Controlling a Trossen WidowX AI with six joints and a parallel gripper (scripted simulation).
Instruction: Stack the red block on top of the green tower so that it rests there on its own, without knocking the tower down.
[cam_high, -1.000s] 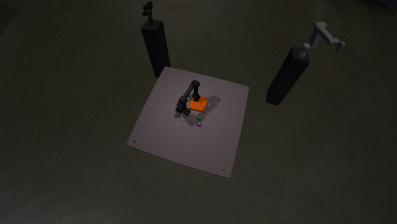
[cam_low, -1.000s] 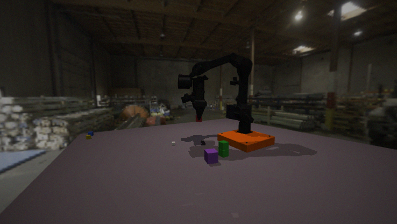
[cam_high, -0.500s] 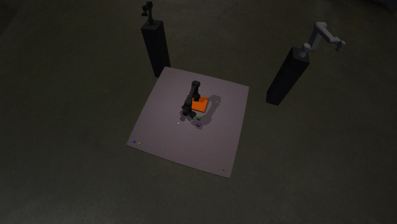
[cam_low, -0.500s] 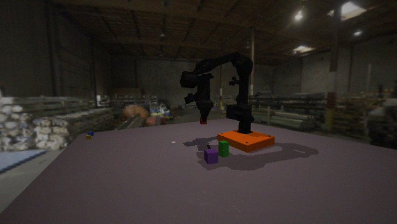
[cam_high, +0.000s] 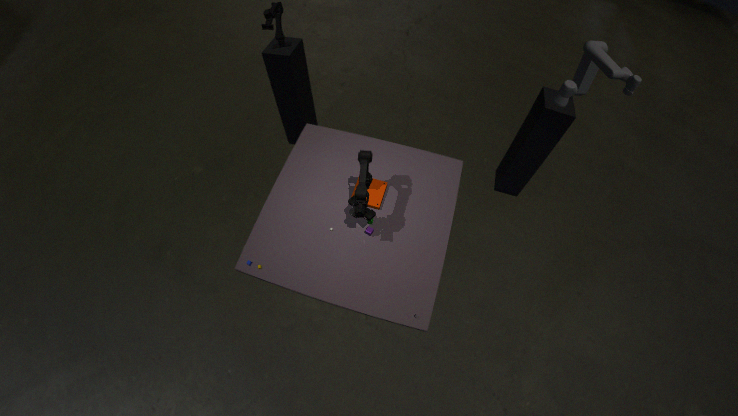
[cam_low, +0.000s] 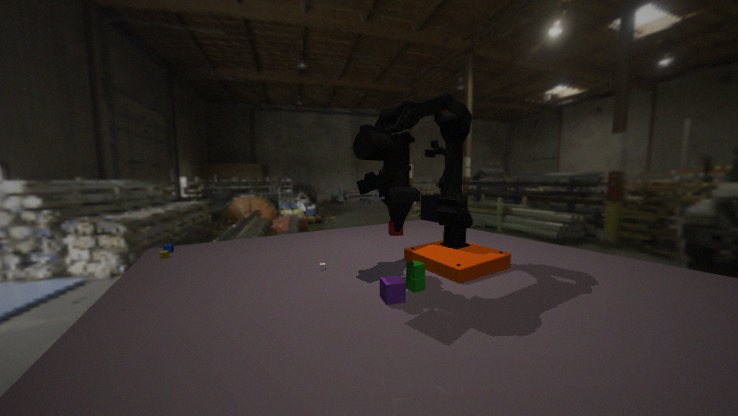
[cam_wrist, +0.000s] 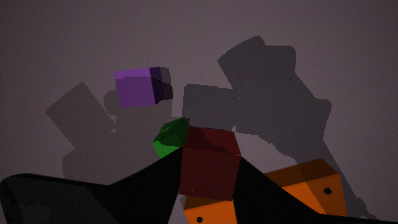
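The purple cube lies 6 cm ahead of my gripper tip, 7 cm to the left of it and 10 cm below it. Also, from my gripper tip: yellow cube (51 cm ahead, 55 cm to the right, 11 cm below); then white cube (11 cm ahead, 18 cm to the right, 12 cm below); then red block (1 cm above).
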